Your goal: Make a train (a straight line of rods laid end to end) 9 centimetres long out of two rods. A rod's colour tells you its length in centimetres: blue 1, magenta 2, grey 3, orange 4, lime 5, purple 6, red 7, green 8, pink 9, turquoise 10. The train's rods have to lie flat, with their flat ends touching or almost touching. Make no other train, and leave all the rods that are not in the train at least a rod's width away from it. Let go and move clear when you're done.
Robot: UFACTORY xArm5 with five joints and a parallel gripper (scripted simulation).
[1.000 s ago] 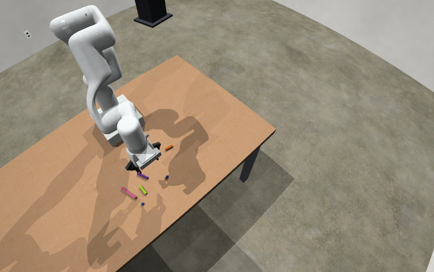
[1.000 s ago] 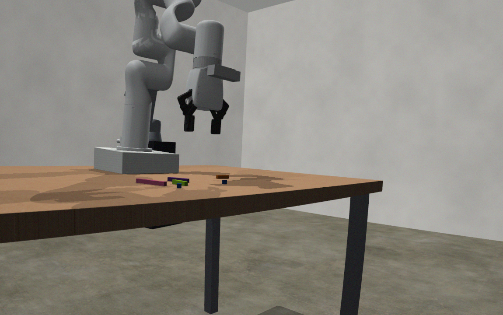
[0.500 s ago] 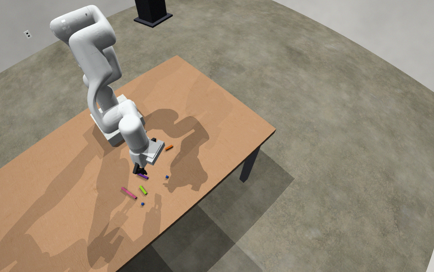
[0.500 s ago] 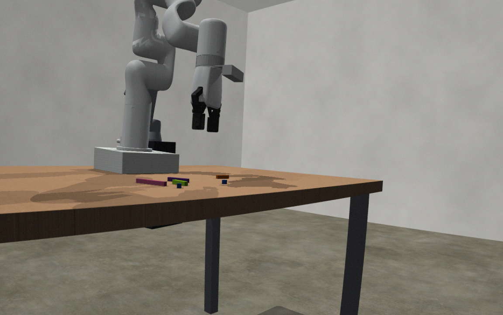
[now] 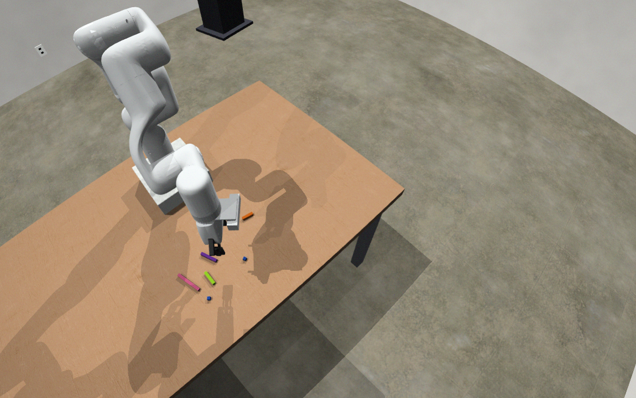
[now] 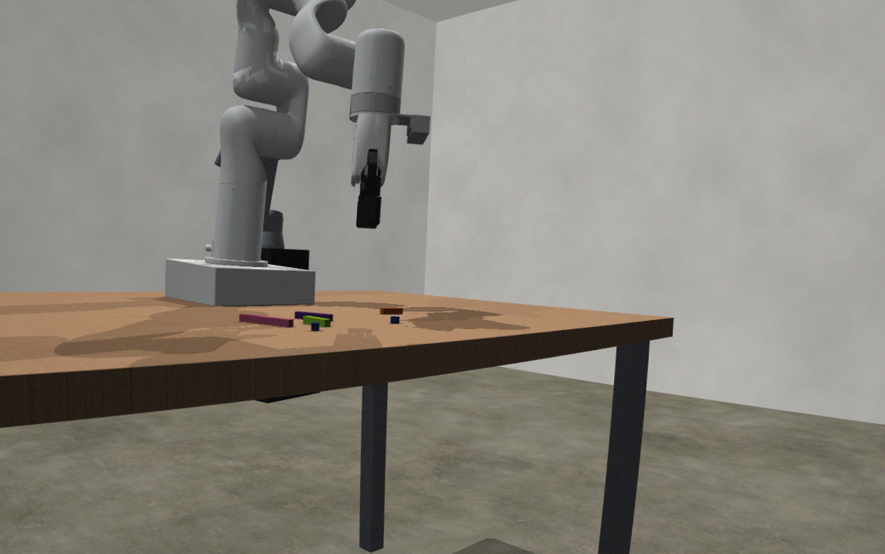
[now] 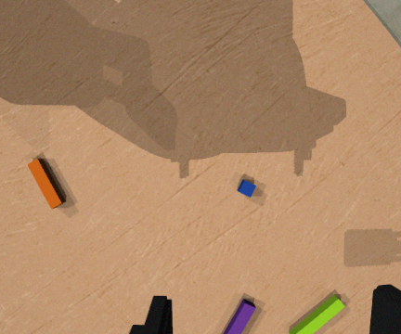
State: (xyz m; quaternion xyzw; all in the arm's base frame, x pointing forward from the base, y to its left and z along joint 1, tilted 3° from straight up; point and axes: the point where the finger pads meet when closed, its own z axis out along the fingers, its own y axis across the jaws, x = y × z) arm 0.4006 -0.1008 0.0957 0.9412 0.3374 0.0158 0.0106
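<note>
Now: hand 60 mm past the orange rod, 150 mm to the right of it and 140 mm above it. Round my hand: pink rod (50 mm behind, 150 mm to the right, 140 mm below); purple rod (60 mm behind, 50 mm to the right, 140 mm below); lime rod (10 mm behind, 100 mm to the right, 140 mm below).
</note>
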